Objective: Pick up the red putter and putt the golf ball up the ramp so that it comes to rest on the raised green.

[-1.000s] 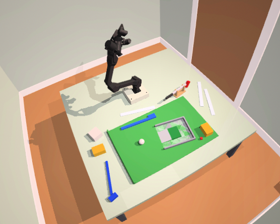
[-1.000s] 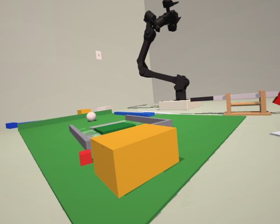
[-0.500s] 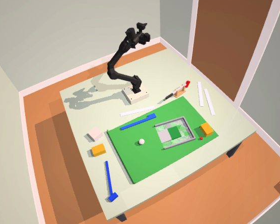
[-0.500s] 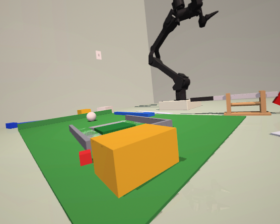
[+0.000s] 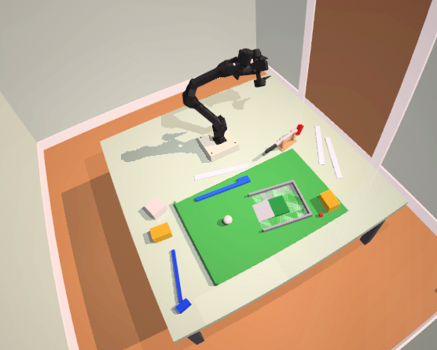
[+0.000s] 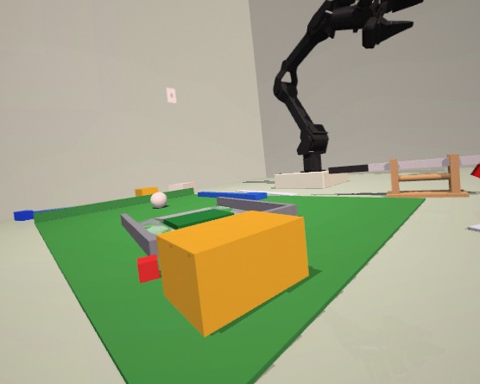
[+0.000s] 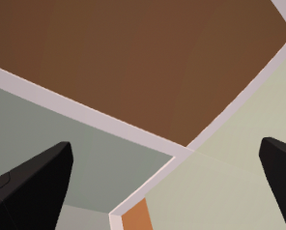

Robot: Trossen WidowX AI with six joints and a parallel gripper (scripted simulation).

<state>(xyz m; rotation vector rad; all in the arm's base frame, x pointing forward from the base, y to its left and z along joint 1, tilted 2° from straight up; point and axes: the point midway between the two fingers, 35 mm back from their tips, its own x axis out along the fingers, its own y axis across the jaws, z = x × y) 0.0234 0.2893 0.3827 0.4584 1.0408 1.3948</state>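
Now: the wooden rack 390 mm below my gripper tip, 190 mm ahead of it and 10 mm to the left of it. From my gripper tip the other things lie so: white golf ball (510 mm to the right, 470 mm ahead, 390 mm below); then red cube (660 mm ahead, 410 mm below, 110 mm to the right); then pale block (800 mm to the right, 400 mm below, 230 mm ahead).
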